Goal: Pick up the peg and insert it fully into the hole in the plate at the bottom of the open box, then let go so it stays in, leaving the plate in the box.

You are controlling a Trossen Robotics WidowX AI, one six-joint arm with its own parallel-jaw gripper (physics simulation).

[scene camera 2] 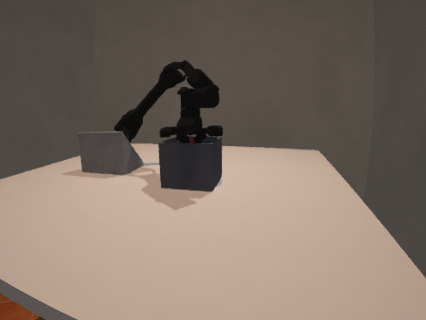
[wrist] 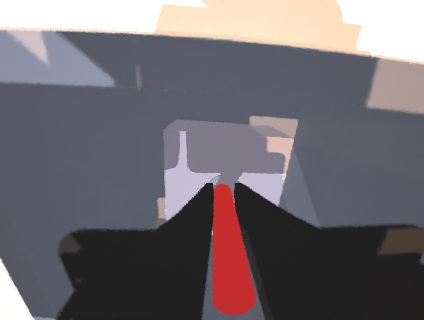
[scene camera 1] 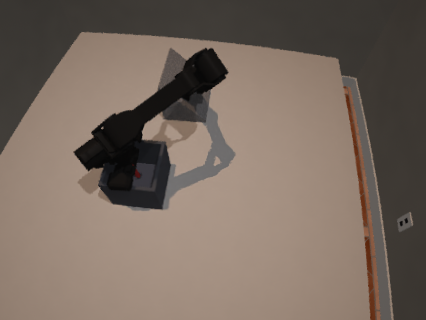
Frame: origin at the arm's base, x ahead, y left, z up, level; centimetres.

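Where they show: gripper, fingertip midpoint: (wrist: 223, 189) (scene camera 1: 132, 173); arm's base, link origin: (scene camera 2: 119, 145).
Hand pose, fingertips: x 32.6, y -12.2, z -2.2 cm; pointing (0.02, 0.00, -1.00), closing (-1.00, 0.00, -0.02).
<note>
Things, the pixels of their top centre, and the offset from my fingertips. "*": a spot on its surface instead. Level surfaces: height alone.
- red peg, top centre: (wrist: 235, 309) (scene camera 1: 130, 162) (scene camera 2: 192, 138) dx +0.0, dy +0.9, dz +6.2 cm
- open dark box, top centre: (wrist: 238, 306) (scene camera 1: 132, 162) (scene camera 2: 192, 139) dx -0.2, dy +1.4, dz +5.9 cm
- pale plate, top centre: (wrist: 224, 193) (scene camera 1: 138, 175) dx -0.2, dy +1.4, dz -1.8 cm
- hole's rim, surface spot: (wrist: 215, 178) * dx +0.5, dy +0.2, dz -2.0 cm
- table, surface height: dz -7.9 cm
The red peg (scene camera 1: 138, 173) (scene camera 2: 192, 140) (wrist: 232, 255) is held lengthwise between the two black fingers. My gripper (wrist: 223, 189) is shut on it, with the fingers reaching down into the open dark box (scene camera 1: 140, 198) (scene camera 2: 187, 166) (wrist: 80, 150). The pale plate (scene camera 1: 146, 176) (wrist: 225, 145) lies at the bottom of the box. In the wrist view a small bit of the hole's rim (wrist: 215, 178) shows just beyond the fingertips, left of the peg's far end; the rest of the hole is hidden. Whether the peg's tip touches the plate or hole cannot be told.
A grey wedge-shaped block (scene camera 1: 170, 72) (scene camera 2: 102, 152) stands behind the box, close to the arm's far end. The arm (scene camera 1: 162, 99) (scene camera 2: 152, 97) spans from there to the box. The box walls rise around the fingers. The table (scene camera 1: 260, 225) (scene camera 2: 210, 240) carries the box and the block.
</note>
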